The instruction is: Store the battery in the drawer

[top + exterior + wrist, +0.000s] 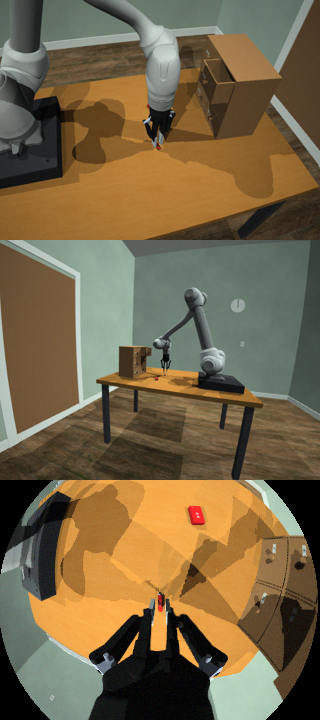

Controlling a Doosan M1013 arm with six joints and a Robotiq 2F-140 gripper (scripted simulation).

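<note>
Right now my hand is 50 mm above the AAA battery. The rest, counted from my hand: red block 230 mm to the left, 40 mm below, 40 mm ahead.
</note>
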